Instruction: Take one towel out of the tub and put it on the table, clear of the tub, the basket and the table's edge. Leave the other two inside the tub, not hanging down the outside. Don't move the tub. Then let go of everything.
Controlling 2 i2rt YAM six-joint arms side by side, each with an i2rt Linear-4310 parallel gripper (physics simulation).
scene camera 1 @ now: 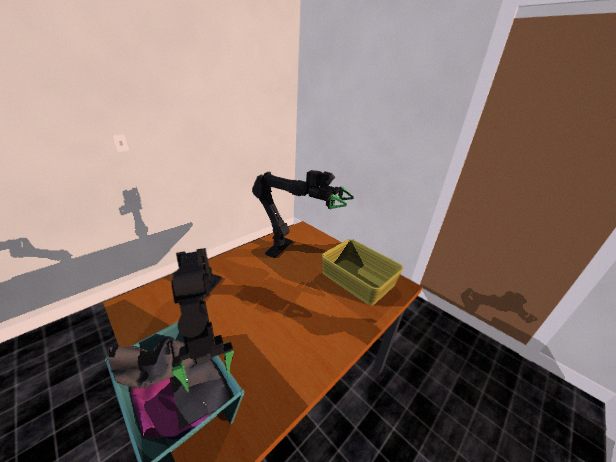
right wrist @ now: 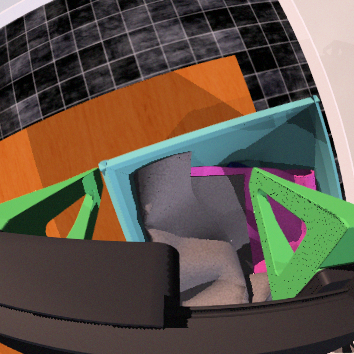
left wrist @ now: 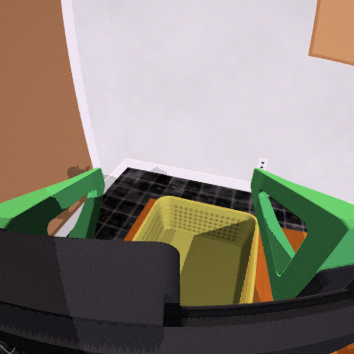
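A teal tub (scene camera 1: 234, 409) (right wrist: 225, 142) holds a dark grey towel (scene camera 1: 200, 402) (right wrist: 170, 185), a magenta towel (scene camera 1: 154, 407) (right wrist: 216, 171) and a brownish-grey towel (scene camera 1: 135, 371) (right wrist: 210, 260). The brownish-grey one reaches up to the left rim in scene camera 1; I cannot tell if it hangs over. My right gripper (scene camera 1: 208, 382) (right wrist: 175, 175) is open and empty above the tub. One finger is over the towels, the other beside the rim on the table side. My left gripper (scene camera 1: 349, 199) (left wrist: 177, 175) is open and empty, high above the yellow basket.
The yellow basket (scene camera 1: 350, 281) (left wrist: 215, 216) stands empty near the table's far right corner in scene camera 1. The wooden table (scene camera 1: 300, 360) (right wrist: 125, 115) stretches between basket and tub. The tub stands near its lower left end. A wall runs behind the arms.
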